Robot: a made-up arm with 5 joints.
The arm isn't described. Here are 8 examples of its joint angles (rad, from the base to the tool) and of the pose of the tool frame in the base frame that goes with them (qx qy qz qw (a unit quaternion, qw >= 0); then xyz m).
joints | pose
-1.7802 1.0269 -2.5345 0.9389 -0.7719 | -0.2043 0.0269 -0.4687 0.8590 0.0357 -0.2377 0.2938
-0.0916 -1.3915 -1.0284 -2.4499 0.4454 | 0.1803 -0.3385 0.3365 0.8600 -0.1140 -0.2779 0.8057
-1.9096 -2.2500 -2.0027 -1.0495 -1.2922 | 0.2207 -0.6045 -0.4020 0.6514 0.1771 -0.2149 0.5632
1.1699 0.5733 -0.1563 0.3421 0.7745 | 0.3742 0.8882 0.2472 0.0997 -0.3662 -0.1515 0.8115
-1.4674 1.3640 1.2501 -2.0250 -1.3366 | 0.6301 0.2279 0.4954 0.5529 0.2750 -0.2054 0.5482
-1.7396 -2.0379 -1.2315 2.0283 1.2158 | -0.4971 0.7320 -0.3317 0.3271 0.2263 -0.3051 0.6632
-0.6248 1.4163 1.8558 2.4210 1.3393 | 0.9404 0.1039 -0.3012 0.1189 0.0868 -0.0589 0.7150
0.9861 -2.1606 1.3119 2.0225 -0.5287 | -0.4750 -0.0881 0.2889 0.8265 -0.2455 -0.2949 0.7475
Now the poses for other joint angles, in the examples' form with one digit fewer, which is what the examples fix.
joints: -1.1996 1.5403 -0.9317 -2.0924 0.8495
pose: -0.601 0.142 -0.702 0.355 0.314 -0.233 0.470
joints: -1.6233 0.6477 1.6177 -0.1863 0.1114
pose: 0.312 0.882 -0.351 0.028 0.253 -0.174 0.464
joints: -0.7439 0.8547 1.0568 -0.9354 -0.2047
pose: 0.327 0.805 0.245 0.431 0.205 -0.136 0.738
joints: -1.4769 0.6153 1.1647 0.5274 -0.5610
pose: 0.116 0.766 -0.630 0.055 0.320 -0.193 0.495
